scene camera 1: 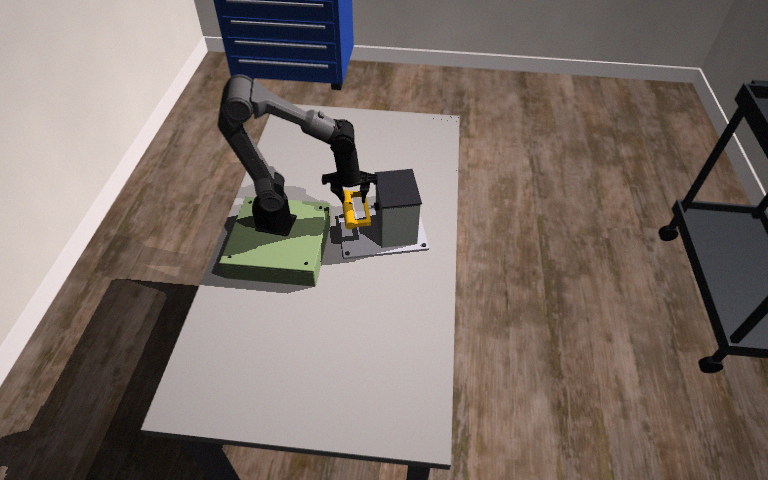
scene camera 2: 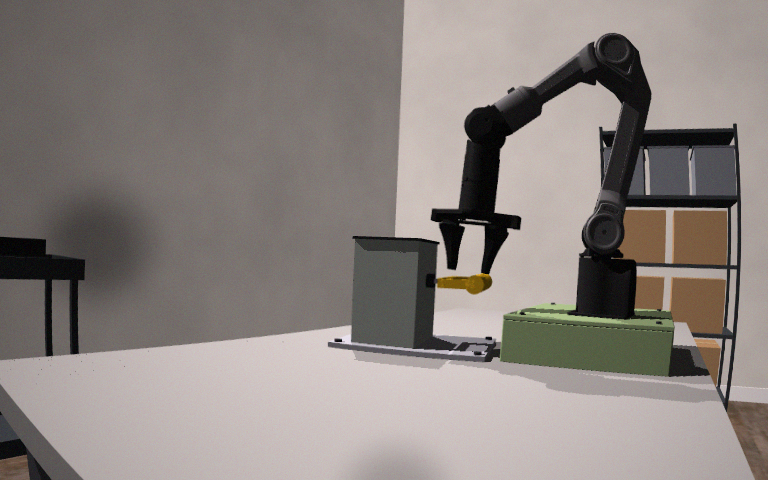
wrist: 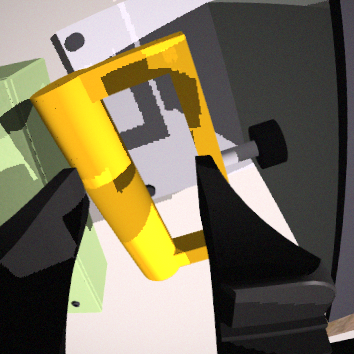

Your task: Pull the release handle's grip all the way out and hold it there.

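Note:
The release handle's yellow frame has a thick round grip (scene camera 1: 348,215) (scene camera 2: 479,283) (wrist: 102,142) on the side away from the grey housing (scene camera 1: 399,223) (scene camera 2: 385,294) (wrist: 270,75). A short rod (wrist: 242,151) joins the frame to a black collar (wrist: 269,144) on the housing. My gripper (scene camera 1: 352,198) (scene camera 2: 469,270) (wrist: 137,180) is open and points down, its fingertips just above the handle. In the wrist view, one fingertip appears outside the grip, beside it, and the other over the frame's housing-side bar. The grip lies between them in that view. Contact cannot be told.
The housing stands on a pale base plate (scene camera 1: 362,250) (scene camera 2: 396,350) (wrist: 95,22). The arm stands on a green box (scene camera 1: 269,271) (scene camera 2: 583,345) (wrist: 87,287) beside it. The blue cabinet (scene camera 1: 283,35), dark cart (scene camera 1: 699,277) and shelf rack (scene camera 2: 679,201) stand away from the table (scene camera 1: 317,362) (scene camera 2: 254,418).

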